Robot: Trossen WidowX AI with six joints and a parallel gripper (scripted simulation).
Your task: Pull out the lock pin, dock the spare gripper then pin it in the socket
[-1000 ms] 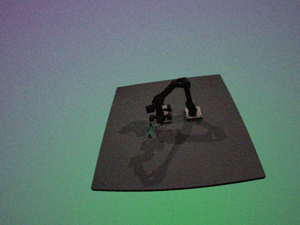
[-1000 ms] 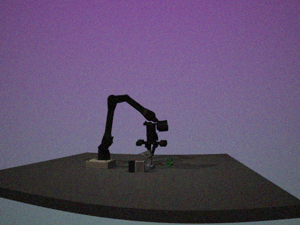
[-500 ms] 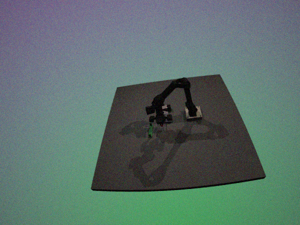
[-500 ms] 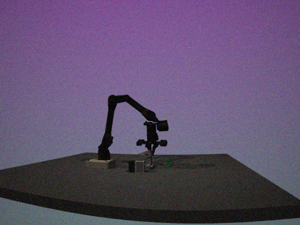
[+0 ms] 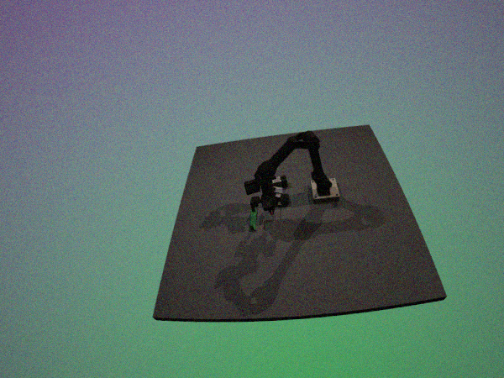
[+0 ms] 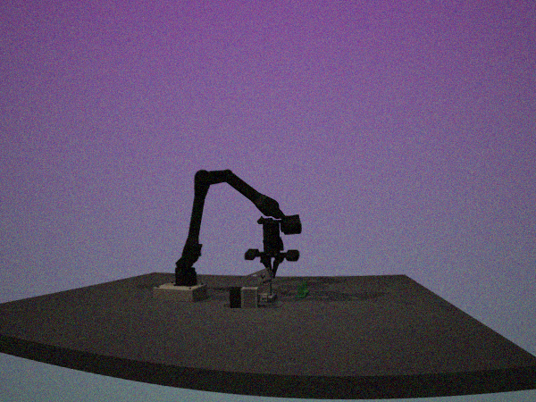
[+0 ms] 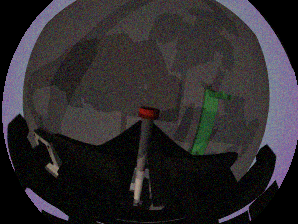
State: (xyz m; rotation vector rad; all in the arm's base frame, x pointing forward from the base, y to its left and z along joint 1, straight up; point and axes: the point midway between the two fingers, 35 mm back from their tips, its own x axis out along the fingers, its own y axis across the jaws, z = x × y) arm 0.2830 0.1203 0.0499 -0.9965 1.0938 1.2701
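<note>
Now: the green cradle 110 mm ahead of my gripper tip, 20 mm to the right of it and 30 mm below it. Also, from my gripper tip: mount: 20 mm behind, 130 mm to the right, 10 mm below; then spare gripper: 30 mm behind, 250 mm to the right, 30 mm below.
</note>
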